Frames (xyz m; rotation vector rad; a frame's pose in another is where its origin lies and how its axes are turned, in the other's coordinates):
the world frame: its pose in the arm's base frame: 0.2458 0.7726 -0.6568 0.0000 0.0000 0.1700
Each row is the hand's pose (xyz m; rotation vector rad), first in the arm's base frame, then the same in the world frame.
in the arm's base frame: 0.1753 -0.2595 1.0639 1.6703 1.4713 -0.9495
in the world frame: -0.2441 -1.0053 1.7207 1.8176 1.3452 -1.0398
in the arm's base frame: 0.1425 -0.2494 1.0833 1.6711 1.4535 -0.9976
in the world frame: -0.2747 -0.9898 1.7401 1.8183 1.3282 -1.0886
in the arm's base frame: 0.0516 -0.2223 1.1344 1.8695 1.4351 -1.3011
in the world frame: -0.3597 -0.9477 1.7912 2.0285 1.2993 -1.3785
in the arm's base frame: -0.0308 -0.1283 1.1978 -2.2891 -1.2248 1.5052
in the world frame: -0.4250 -0.8411 1.8546 -2.3265 -1.0009 1.4456
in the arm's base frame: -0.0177 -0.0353 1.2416 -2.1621 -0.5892 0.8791
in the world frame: -0.3964 -0.7517 1.8984 -2.1756 -0.3983 0.7869
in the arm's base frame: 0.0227 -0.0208 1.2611 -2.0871 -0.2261 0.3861
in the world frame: -0.3541 -0.7442 1.9179 -2.0880 -0.0478 0.2834
